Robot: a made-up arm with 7 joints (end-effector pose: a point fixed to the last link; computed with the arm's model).
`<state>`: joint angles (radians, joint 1 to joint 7).
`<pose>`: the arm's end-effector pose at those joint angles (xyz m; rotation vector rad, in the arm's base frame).
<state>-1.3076 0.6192 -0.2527 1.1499 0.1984 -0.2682 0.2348</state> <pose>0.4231 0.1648 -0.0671 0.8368 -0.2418 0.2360</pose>
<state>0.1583 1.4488 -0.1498 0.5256 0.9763 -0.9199 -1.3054</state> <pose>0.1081 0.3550 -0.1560 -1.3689 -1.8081 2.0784</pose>
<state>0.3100 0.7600 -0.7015 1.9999 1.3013 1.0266 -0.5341</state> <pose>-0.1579 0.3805 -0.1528 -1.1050 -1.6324 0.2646</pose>
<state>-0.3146 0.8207 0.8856 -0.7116 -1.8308 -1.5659 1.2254</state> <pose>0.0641 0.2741 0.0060 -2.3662 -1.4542 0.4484</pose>
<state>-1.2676 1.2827 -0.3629 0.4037 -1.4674 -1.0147 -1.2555</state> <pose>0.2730 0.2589 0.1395 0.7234 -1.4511 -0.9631</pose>
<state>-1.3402 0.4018 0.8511 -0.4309 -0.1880 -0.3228 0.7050</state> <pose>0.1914 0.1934 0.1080 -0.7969 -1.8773 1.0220</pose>
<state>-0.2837 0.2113 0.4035 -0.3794 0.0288 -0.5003 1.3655</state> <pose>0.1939 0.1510 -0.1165 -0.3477 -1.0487 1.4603</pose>
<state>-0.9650 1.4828 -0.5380 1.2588 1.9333 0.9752 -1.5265</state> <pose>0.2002 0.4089 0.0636 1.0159 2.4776 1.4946</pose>
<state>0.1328 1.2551 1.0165 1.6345 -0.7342 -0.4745 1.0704</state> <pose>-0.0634 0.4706 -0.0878 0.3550 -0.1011 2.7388</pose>
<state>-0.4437 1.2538 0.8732 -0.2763 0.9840 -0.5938 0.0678</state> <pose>0.1657 0.2401 0.1073 2.3492 -1.0251 0.5739</pose>
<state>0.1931 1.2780 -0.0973 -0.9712 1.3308 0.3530 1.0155</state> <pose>0.1241 0.1350 -0.0667 1.5191 -1.7542 0.3760</pose>
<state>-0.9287 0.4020 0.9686 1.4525 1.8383 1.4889 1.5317</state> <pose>0.2297 0.2379 -0.2570 -2.6536 -0.8194 -1.3233</pose>
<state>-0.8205 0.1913 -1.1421 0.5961 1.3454 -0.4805 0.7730</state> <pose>0.2211 -0.0857 -0.2955 1.1517 -1.4062 -1.0470</pose>
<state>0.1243 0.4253 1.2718 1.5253 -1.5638 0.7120 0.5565</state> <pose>-0.1046 0.2385 -0.3682 -2.1440 0.8415 1.8777</pose>
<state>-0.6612 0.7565 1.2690 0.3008 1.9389 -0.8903 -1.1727</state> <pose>0.2005 0.3617 -0.0626 1.5764 1.3645 -0.2846</pose>
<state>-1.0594 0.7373 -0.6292 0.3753 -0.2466 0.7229 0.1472</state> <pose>0.3745 0.1259 -0.1269 0.8617 0.4093 0.0238</pose>
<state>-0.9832 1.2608 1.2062 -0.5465 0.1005 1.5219 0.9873</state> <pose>0.0577 0.3052 0.1320 -0.3879 -0.5239 2.2744</pose>
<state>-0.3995 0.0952 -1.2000 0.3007 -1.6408 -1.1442 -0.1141</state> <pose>0.1538 -0.0690 -0.2884 -1.2323 0.0443 -0.1671</pose>
